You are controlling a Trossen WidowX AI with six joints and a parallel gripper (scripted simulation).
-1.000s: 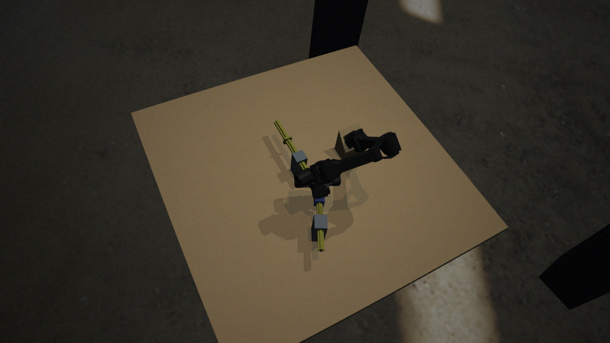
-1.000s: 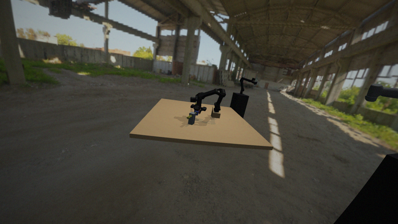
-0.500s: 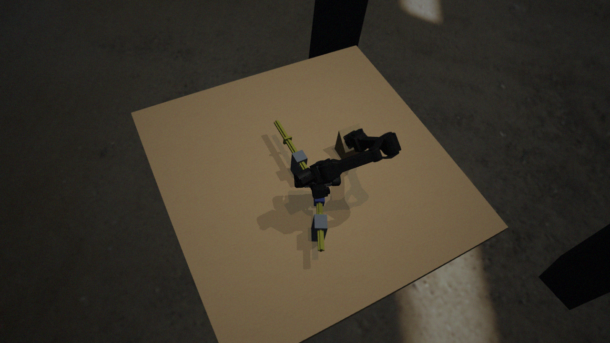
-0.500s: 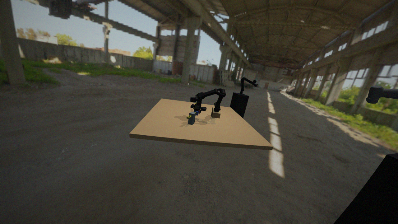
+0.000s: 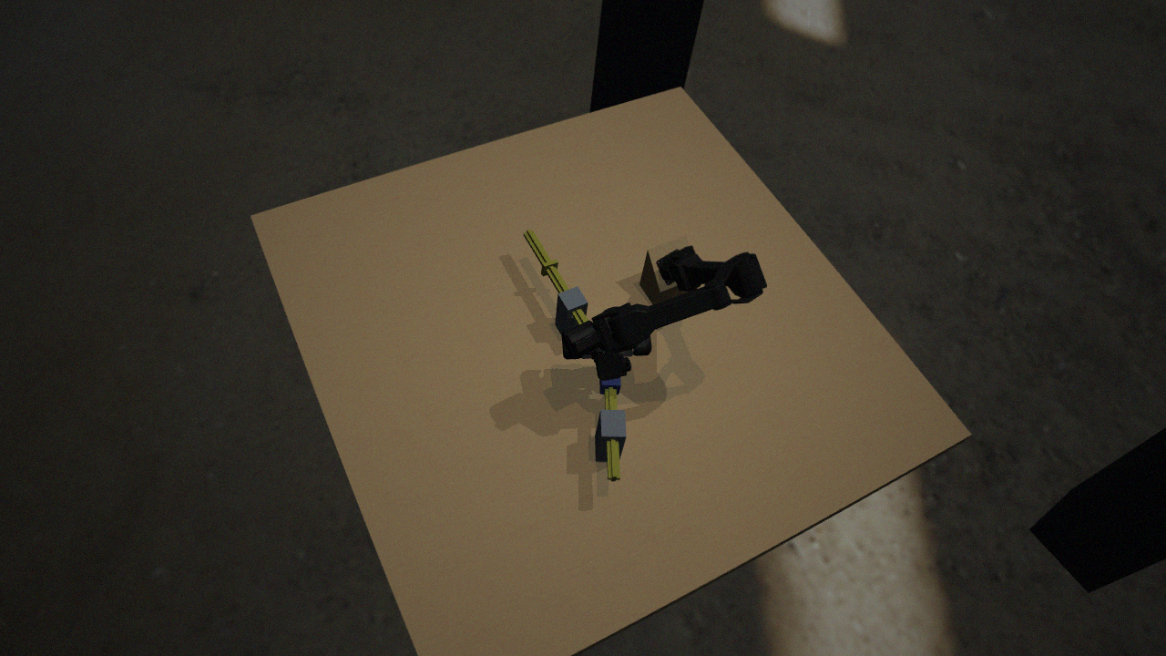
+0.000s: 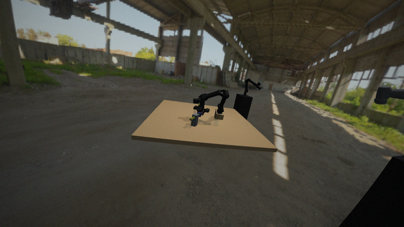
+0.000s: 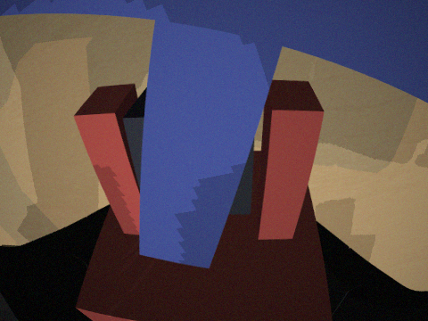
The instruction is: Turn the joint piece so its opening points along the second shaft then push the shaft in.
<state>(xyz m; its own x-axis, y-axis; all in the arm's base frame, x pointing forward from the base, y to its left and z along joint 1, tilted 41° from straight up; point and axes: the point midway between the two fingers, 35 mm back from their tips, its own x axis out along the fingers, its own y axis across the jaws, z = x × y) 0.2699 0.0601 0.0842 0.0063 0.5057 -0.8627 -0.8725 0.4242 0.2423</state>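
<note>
The red joint piece lies 10 mm ahead of my gripper tip, 20 mm to the left of it and 40 mm above it.
</note>
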